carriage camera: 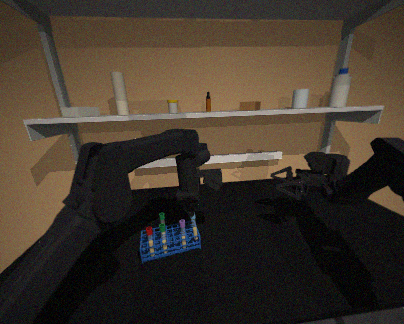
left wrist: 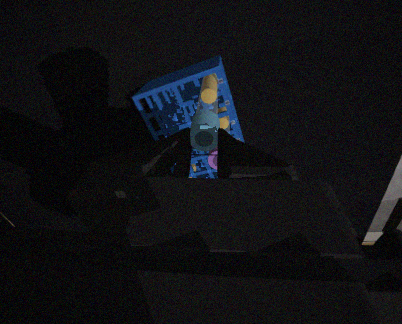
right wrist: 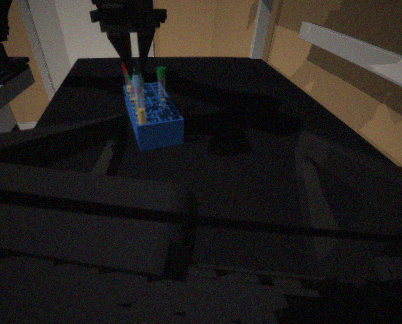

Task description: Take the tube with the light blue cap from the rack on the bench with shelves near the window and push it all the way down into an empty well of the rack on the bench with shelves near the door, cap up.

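Places are measured from the left arm's base along level axes (x left, y ahead, z down), in metres.
Where they show: left gripper, fingertip midpoint: (carriage camera: pixel 191 214) (left wrist: pixel 204 137) (right wrist: pixel 137 77); right gripper, fingertip midpoint: (carriage camera: pixel 272 180) (right wrist: pixel 211 133).
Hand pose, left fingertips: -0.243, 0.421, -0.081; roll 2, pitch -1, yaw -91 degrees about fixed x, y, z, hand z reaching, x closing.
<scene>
Each offset is from my left fingertips to the top centre of the thing, as dx, dy, dz. "pt": to the spot under its first point.
The tube with the light blue cap @(-0.006, +0.001, -0.006) (carriage camera: pixel 193 218) (left wrist: pixel 205 131) (right wrist: pixel 137 81) is upright, cap up, in my left gripper (carriage camera: pixel 192 210) (right wrist: pixel 137 77), which is shut on its cap end. Its lower part with yellow contents overlaps the end of the blue rack @(+0.082, +0.005, +0.081) (carriage camera: pixel 171 254) (left wrist: pixel 175 81) (right wrist: pixel 160 136), at the right in the carriage view; how deep it sits in a well is unclear. The rack also holds tubes with a purple cap @(pt +0.029, -0.018, +0.022) (carriage camera: pixel 182 223) (left wrist: pixel 213 159), a red cap @(pt +0.127, -0.054, +0.021) (carriage camera: pixel 149 230) and green caps @(+0.112, +0.029, +0.019) (carriage camera: pixel 162 216). My right gripper (carriage camera: pixel 277 182) is open, above the table right of the rack.
Behind the bench, a shelf (carriage camera: pixel 200 116) holds a tall pale cylinder @(pt +0.330, +0.303, -0.402) (carriage camera: pixel 120 95), a yellow-lidded jar @(pt +0.109, +0.359, -0.349) (carriage camera: pixel 173 106), an amber bottle @(pt -0.058, +0.390, -0.357) (carriage camera: pixel 208 103), a brown box @(pt -0.258, +0.376, -0.336) (carriage camera: pixel 250 106), a white cup @(pt -0.518, +0.444, -0.361) (carriage camera: pixel 300 99) and a blue-capped bottle @(pt -0.712, +0.459, -0.391) (carriage camera: pixel 340 91). A lower pale ledge (carriage camera: pixel 245 158) runs along the wall.
</scene>
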